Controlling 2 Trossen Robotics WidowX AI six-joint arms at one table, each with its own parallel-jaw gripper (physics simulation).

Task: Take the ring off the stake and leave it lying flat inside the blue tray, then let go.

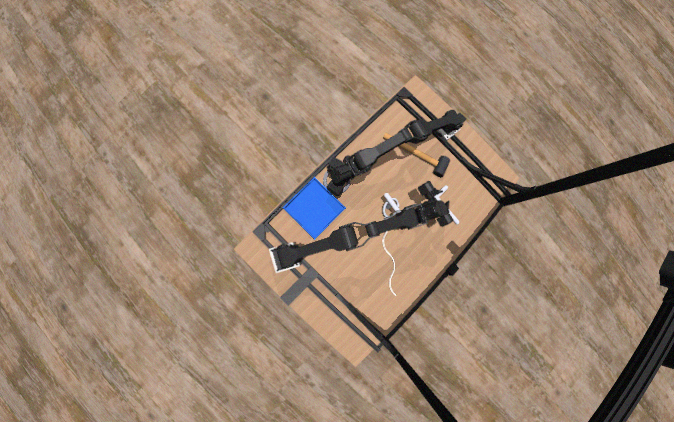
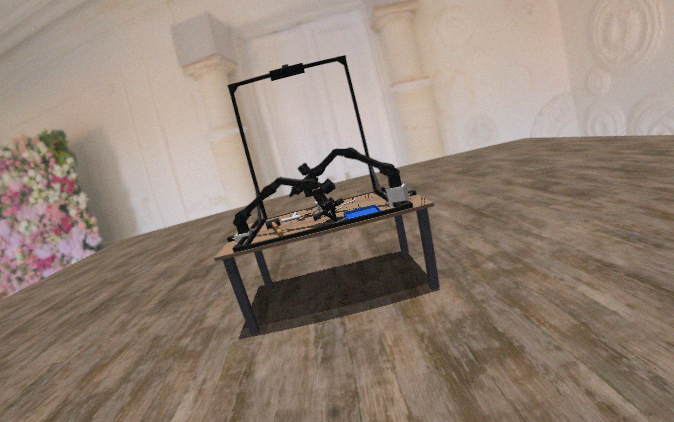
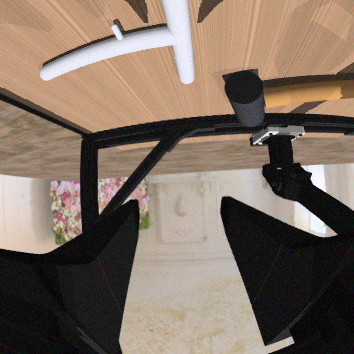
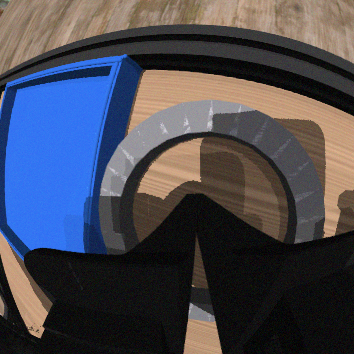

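Seen in the pictures: left gripper, fingertip midpoint: (image 1: 445, 196) (image 2: 290, 196) (image 3: 180, 205); right gripper, fingertip midpoint: (image 4: 193, 201); left arm's base at its link origin: (image 1: 284, 257) (image 2: 396, 186); right arm's base at its link origin: (image 1: 447, 126) (image 2: 243, 232) (image 3: 277, 138).
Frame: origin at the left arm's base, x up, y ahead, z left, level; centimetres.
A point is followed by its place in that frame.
A grey ring (image 4: 195, 117) {x -8.6, y 26.8, z 29.5 cm} (image 1: 326, 179) {x -8.6, y 26.2, z 27.4 cm} lies flat on the table, close beside the blue tray (image 4: 50, 145) {x -9.5, y 18.2, z 21.2 cm} (image 1: 314, 207) {x -9.6, y 17.7, z 17.2 cm} (image 2: 362, 212) {x -9.5, y 18.7, z 13.5 cm} and outside it. My right gripper (image 4: 193, 201) {x -9.9, y 29.3, z 26.3 cm} (image 2: 334, 218) {x -9.9, y 29.3, z 26.3 cm} is shut and empty; its fingertips appear over the ring's opening, and the fingers hide part of the ring. Whether the tips reach down into it I cannot tell. My left gripper (image 3: 180, 205) {x 5.7, y 70.0, z 4.4 cm} is half open and empty, held above the table and pointing about level. A white T-shaped piece (image 3: 181, 47) {x -8.1, y 72.9, z 6.3 cm} (image 2: 291, 217) {x -8.3, y 72.3, z 6.9 cm} lies near it. Which object is the stake I cannot tell.
A mallet (image 1: 441, 166) {x -5.2, y 78.0, z 18.4 cm} (image 3: 245, 97) {x -5.9, y 76.1, z 15.6 cm} lies beyond the T-shaped piece. A white cylinder (image 1: 391, 201) {x 0.6, y 48.4, z 9.2 cm} with a thin loop beside it lies mid-table, near the left arm. A white cord (image 1: 393, 262) {x -9.7, y 43.8, z -15.9 cm} runs from there. Dark rails (image 3: 90, 175) {x 0.3, y 103.9, z -5.3 cm} edge the table.
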